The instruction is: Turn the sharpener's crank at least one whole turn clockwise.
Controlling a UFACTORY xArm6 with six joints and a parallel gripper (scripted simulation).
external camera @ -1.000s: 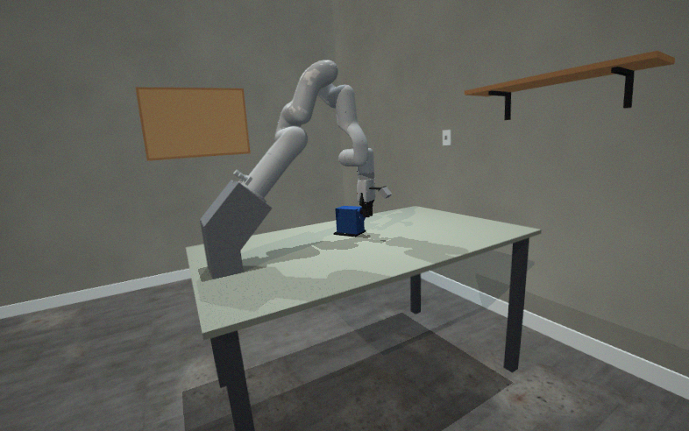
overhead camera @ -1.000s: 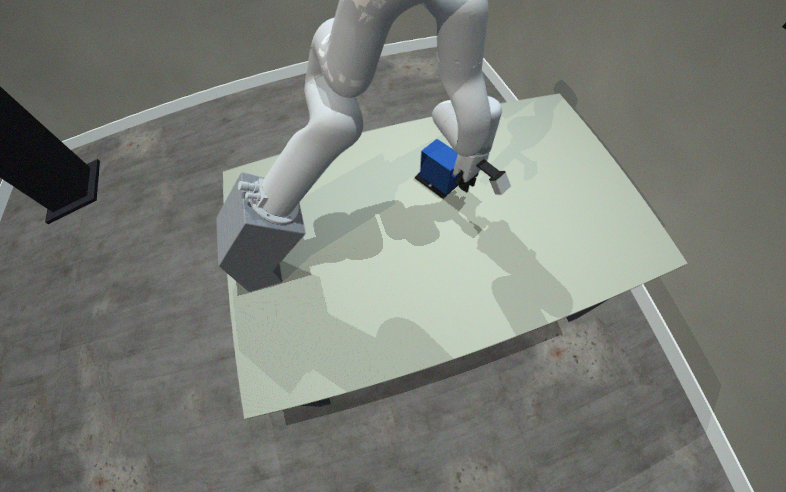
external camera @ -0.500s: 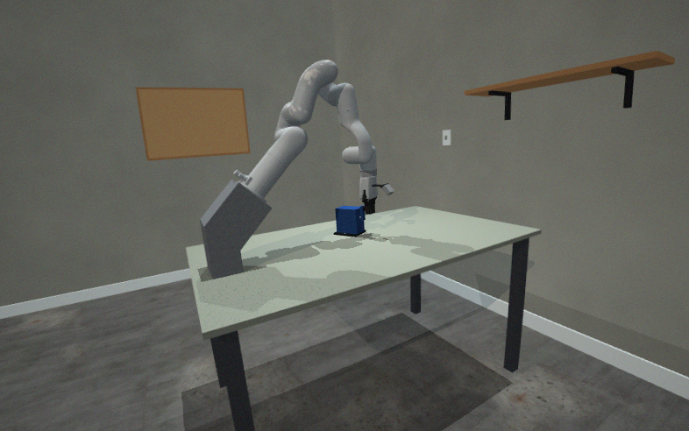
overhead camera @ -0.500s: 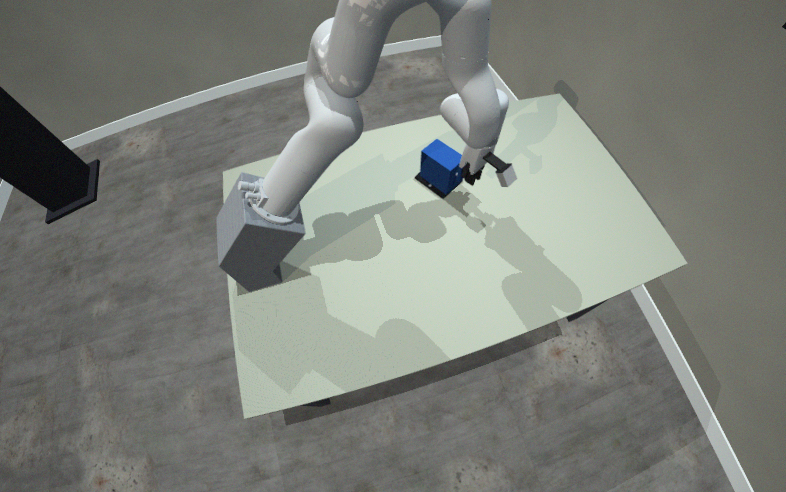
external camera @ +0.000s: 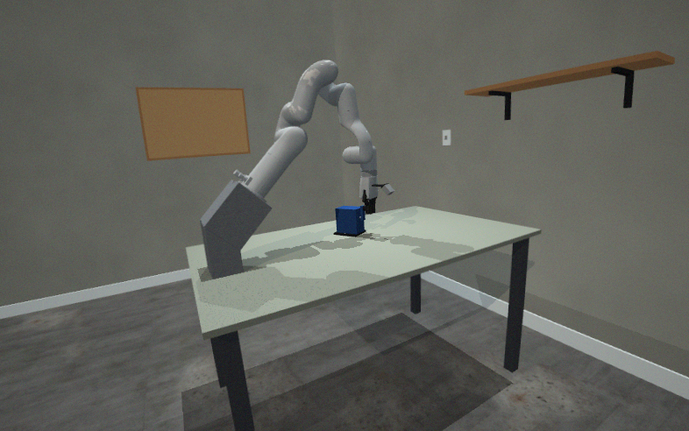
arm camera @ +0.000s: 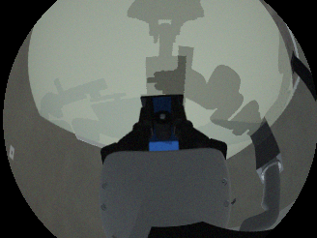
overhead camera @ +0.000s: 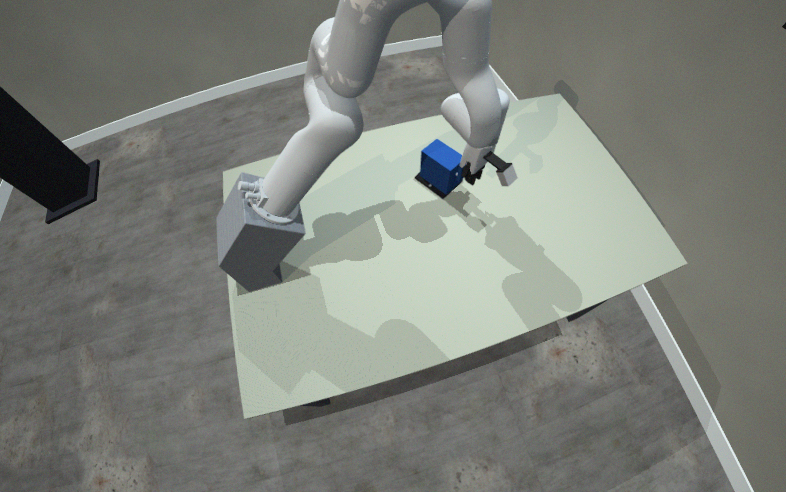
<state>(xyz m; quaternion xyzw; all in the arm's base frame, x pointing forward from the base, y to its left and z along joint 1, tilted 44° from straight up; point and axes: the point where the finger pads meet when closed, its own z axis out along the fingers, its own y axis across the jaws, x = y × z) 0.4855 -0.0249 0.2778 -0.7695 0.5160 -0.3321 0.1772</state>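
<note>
Now: the crank knob 20 mm to the left of my hand and 10 mm behind it.
</note>
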